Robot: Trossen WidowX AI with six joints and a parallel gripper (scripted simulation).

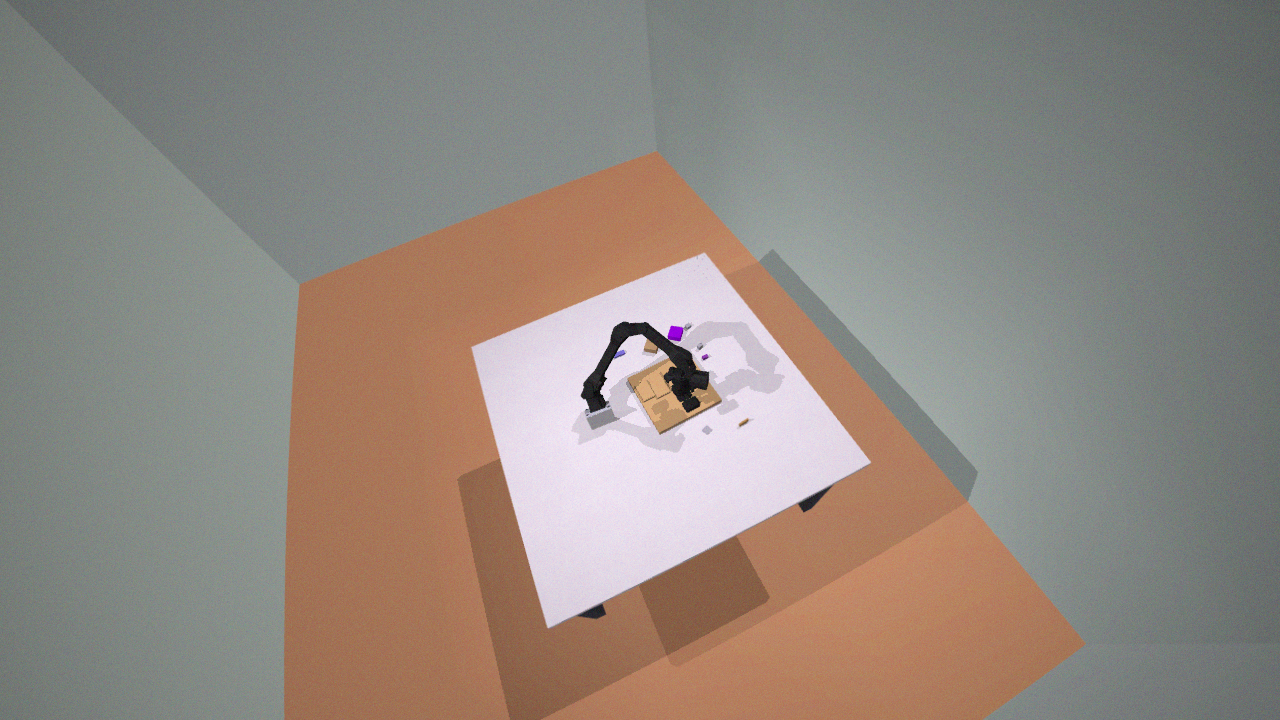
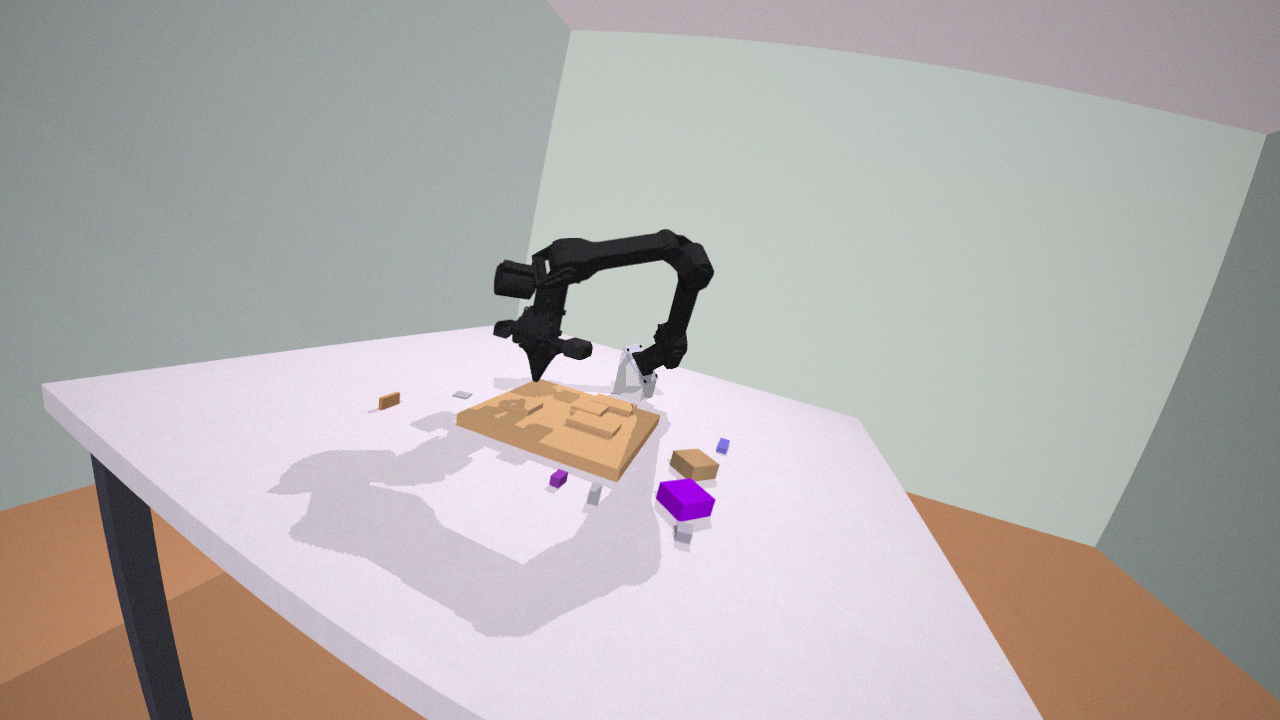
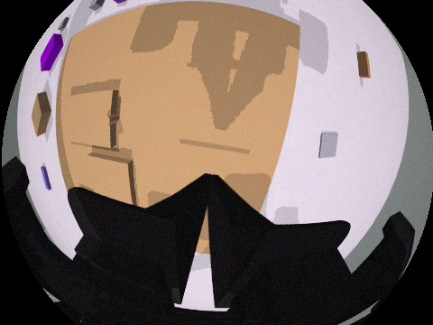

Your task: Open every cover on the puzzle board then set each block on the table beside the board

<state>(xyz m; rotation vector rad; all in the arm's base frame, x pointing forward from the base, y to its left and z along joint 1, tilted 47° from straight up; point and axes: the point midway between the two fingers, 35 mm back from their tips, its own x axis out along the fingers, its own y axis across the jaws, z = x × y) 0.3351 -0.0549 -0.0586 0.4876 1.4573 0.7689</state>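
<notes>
Right now my gripper tip is 50 mm short of the grey tile, 130 mm to the left of it and 60 mm above it. Round my gripper tip: large purple block (100 mm ahead, 360 mm to the left, 50 mm below); small purple cube (180 mm ahead, 190 mm to the left, 60 mm below); brown box (20 mm behind, 340 mm to the left, 50 mm below).
</notes>
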